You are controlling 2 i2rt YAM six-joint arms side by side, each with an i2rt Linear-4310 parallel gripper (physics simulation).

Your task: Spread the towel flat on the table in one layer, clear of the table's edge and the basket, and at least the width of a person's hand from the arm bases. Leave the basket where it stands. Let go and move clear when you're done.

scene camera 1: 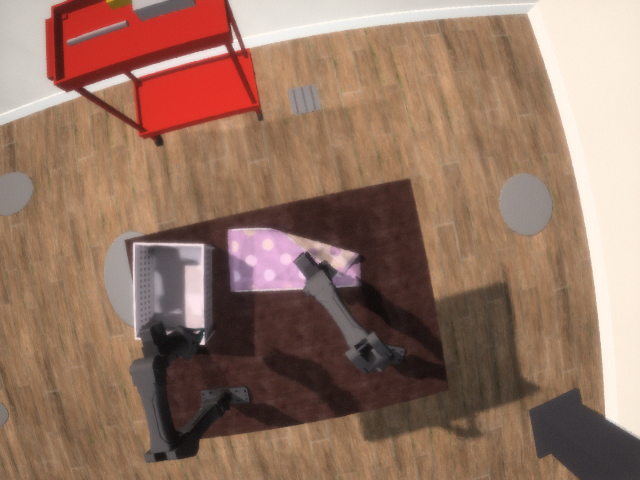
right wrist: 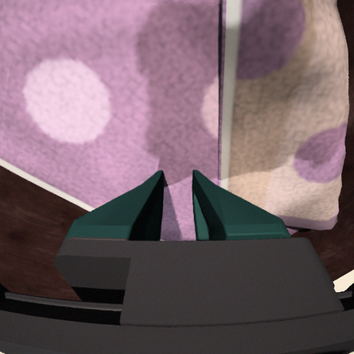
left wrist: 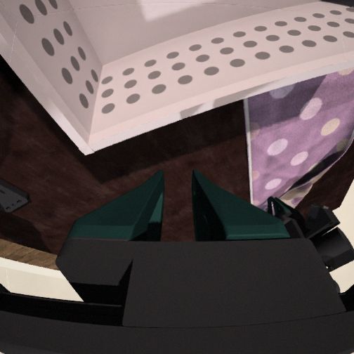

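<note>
The purple dotted towel [scene camera 1: 258, 266] [left wrist: 305, 120] [right wrist: 65, 165] lies on the dark brown table [scene camera 1: 289, 330], to the right of the white basket [scene camera 1: 144, 289] [left wrist: 165, 107]. Its upper right part is folded over, and this beige-backed flap [scene camera 1: 330, 251] [right wrist: 280, 110] lies on the purple side. My right gripper [right wrist: 177, 178] is shut and empty over the towel, beside the flap's edge; its fingertips are hidden in scene camera 1, so contact is unclear. My left gripper [scene camera 1: 200, 335] [left wrist: 177, 177] is shut and empty near the basket's lower right corner, away from the towel.
The right arm reaches over the towel from its base plate [scene camera 1: 398, 353]. The left arm's base plate [scene camera 1: 224, 395] [left wrist: 12, 197] is at the table's lower left. A red cart [scene camera 1: 191, 98] stands on the floor at the upper left.
</note>
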